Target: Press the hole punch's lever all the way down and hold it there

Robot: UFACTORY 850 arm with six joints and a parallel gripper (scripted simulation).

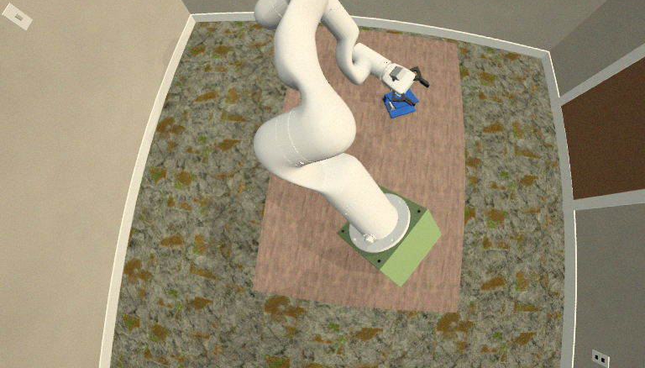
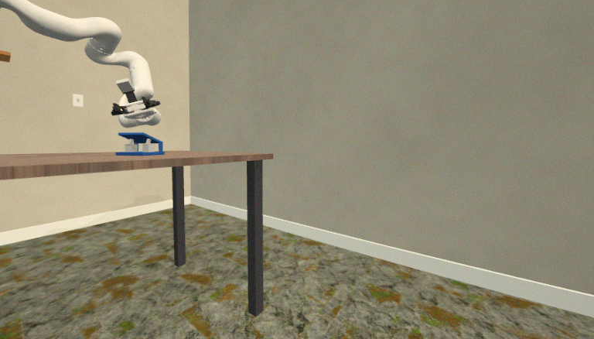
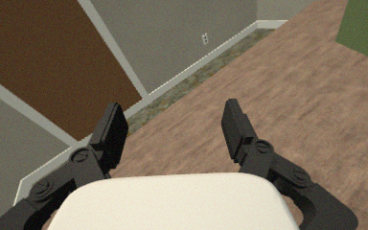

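Now: hand 13 cm above the blue lever, 5 cm to the right of it and 3 cm short of it. From my hand the other things lie so: hole punch (15 cm below, 5 cm to the left, 4 cm ahead).
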